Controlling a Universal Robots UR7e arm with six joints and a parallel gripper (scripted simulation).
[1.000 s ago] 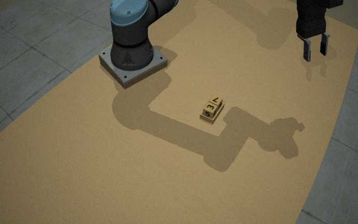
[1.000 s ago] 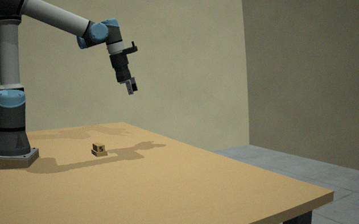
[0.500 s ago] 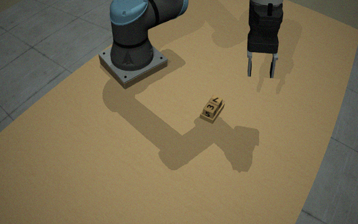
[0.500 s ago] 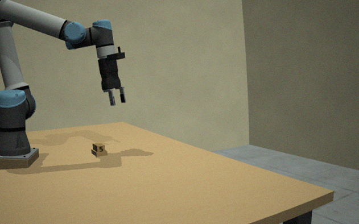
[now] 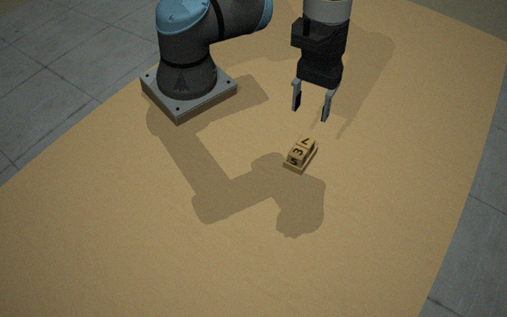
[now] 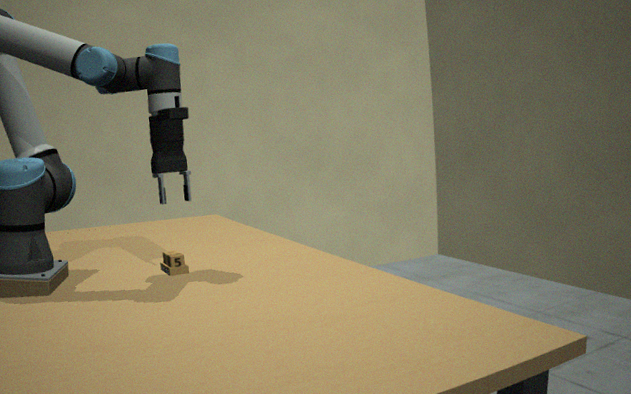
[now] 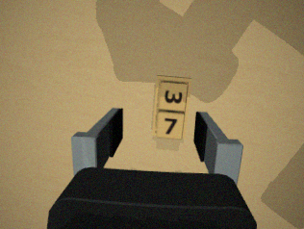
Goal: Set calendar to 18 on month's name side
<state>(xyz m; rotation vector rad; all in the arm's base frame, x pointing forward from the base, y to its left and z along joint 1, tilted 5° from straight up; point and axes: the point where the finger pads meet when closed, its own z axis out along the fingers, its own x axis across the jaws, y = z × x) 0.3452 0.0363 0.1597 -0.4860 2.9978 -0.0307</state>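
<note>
Right now my hand is 2 cm past the wooden tray, 1 cm to the right of it and 16 cm above it.
</note>
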